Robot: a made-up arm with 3 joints.
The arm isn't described. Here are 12 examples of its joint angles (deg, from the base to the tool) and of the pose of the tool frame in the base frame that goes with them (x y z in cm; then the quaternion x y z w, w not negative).
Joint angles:
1: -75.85 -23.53 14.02
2: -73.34 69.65 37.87
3: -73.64 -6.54 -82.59
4: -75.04 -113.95 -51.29
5: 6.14 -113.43 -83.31
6: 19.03 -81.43 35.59
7: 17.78 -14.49 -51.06
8: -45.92 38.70 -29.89
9: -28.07 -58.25 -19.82
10: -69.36 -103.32 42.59
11: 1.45 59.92 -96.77
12: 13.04 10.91 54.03
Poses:
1: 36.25 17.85 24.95 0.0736 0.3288 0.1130 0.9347
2: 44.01 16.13 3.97 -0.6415 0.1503 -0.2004 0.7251
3: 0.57 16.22 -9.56 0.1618 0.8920 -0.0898 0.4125
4: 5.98 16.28 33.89 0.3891 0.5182 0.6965 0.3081
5: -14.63 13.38 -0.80 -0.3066 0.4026 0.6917 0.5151
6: -28.30 -4.70 37.60 0.1097 -0.5538 0.5465 0.6186
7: 22.91 17.00 24.74 0.0813 0.0788 0.0967 0.9888
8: 34.51 -3.38 7.64 -0.0800 0.3821 -0.3735 0.8415
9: 14.11 21.26 33.11 0.1485 0.2007 0.4171 0.8739
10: 29.83 -17.22 44.71 0.6034 -0.0401 0.3361 0.7220
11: 29.51 -7.68 -4.24 0.4923 0.3487 -0.4062 0.6863
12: -12.58 29.64 41.81 -0.2279 -0.6531 -0.1646 0.7032
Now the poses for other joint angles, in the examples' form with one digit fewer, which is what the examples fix.
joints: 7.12 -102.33 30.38
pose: -18.8 -10.2 44.5 0.215 -0.403 0.671 0.585
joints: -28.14 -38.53 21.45
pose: 10.3 14.9 48.7 0.087 -0.146 0.233 0.957
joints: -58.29 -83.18 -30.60
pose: 14.8 21.2 29.9 0.315 0.448 0.540 0.639
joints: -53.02 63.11 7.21
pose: 41.8 1.6 16.8 -0.408 0.185 -0.416 0.791
